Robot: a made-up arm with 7 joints. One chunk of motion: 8 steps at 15 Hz.
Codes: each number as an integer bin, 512 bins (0 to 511) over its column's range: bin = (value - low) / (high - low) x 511, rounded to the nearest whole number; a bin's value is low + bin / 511 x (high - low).
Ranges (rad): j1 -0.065..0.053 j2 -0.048..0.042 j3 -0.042..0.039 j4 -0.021..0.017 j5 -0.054..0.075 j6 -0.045..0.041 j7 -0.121..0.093
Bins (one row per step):
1: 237 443 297 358 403 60 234
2: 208 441 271 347 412 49 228
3: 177 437 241 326 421 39 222
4: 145 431 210 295 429 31 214
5: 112 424 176 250 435 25 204
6: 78 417 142 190 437 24 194
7: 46 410 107 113 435 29 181
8: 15 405 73 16 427 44 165
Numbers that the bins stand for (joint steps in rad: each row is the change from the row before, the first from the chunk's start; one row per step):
1: -0.01027 0.03002 0.00508 0.00562 0.04774 -0.03490 -0.02300
2: -0.01697 0.02967 0.00096 0.00480 0.05001 -0.03675 -0.02552
3: -0.02413 0.02897 -0.00380 0.00324 0.05228 -0.03844 -0.02803
4: -0.03152 0.02791 -0.00871 0.00094 0.05430 -0.03978 -0.03138
5: -0.03914 0.02668 -0.01410 -0.00241 0.05581 -0.04079 -0.03557
6: -0.04699 0.02544 -0.01949 -0.00687 0.05632 -0.04096 -0.03976
7: -0.05438 0.02421 -0.02504 -0.01260 0.05581 -0.04012 -0.04520
8: -0.06154 0.02333 -0.03043 -0.01981 0.05379 -0.03759 -0.05190

